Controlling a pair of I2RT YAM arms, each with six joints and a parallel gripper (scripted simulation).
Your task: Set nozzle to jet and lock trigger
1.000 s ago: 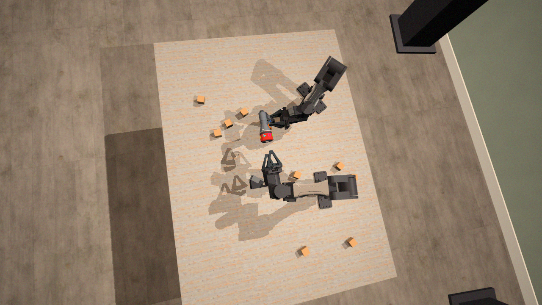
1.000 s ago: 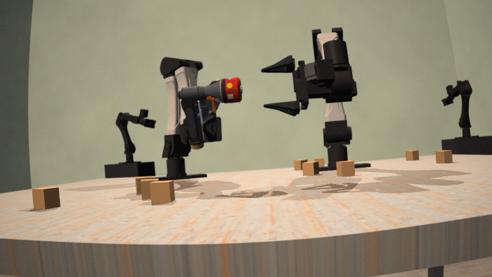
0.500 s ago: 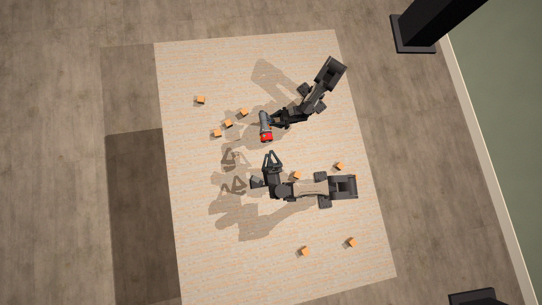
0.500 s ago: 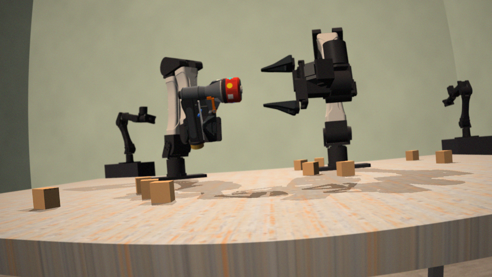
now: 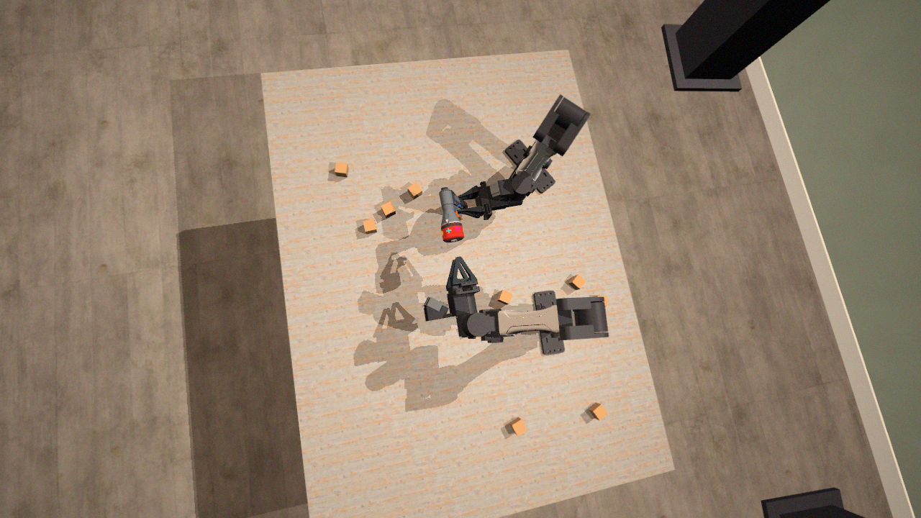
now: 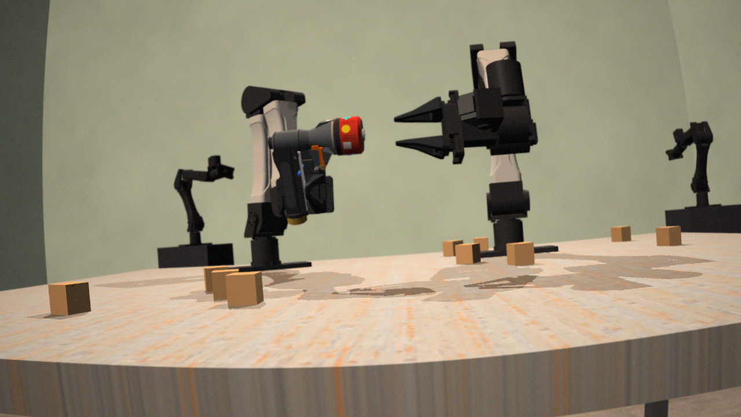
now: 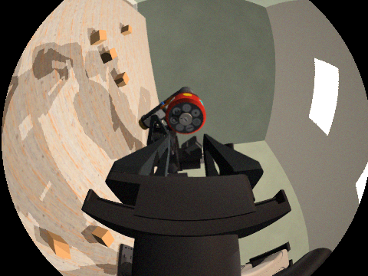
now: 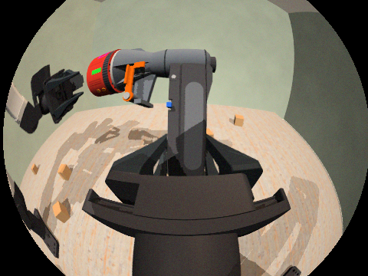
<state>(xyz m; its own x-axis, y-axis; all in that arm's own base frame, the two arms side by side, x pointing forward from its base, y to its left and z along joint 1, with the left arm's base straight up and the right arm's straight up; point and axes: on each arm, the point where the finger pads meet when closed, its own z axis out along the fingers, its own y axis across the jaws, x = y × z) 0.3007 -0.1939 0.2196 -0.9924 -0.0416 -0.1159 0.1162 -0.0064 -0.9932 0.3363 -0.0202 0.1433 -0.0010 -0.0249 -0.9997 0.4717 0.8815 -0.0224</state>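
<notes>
My left gripper is now 20 mm past the pale trigger, 160 mm to the left of it and 60 mm above it. The rest, counted from my left hand: red spray ring: 10 mm ahead, 80 mm to the right.
Right now my right hand is 1 cm short of the pale trigger, 2 cm to the right of it and 2 cm below it. The rest, counted from my right hand: red spray ring (3 cm ahead, 10 cm to the left, 8 cm above).
</notes>
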